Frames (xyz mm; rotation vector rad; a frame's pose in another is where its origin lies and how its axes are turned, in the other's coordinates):
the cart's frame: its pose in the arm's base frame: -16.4 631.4 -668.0 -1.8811 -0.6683 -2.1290
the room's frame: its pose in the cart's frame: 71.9 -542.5 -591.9 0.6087 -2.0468 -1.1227
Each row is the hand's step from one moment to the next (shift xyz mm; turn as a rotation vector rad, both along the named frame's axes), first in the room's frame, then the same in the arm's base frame.
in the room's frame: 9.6 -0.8 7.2 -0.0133 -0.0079 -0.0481
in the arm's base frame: 0.4 1.4 -11.9 -0.0108 0.0263 0.0418
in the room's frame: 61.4 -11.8 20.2 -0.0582 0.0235 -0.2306
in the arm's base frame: -4.6 27.8 -59.3 0.0098 0.1270 0.2022
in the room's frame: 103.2 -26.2 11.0 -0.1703 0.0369 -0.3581
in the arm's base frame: -14.9 63.8 -84.7 0.0073 0.1426 0.3718
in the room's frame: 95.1 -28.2 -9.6 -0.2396 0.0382 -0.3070
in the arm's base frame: -18.4 73.4 -64.9 0.0030 0.0580 0.3870
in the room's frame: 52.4 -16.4 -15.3 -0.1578 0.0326 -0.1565
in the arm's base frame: -11.3 47.8 -29.0 0.0108 0.0045 0.2243
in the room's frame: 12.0 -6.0 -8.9 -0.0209 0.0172 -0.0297
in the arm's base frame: -5.0 15.0 -3.2 0.0139 0.0065 0.0371
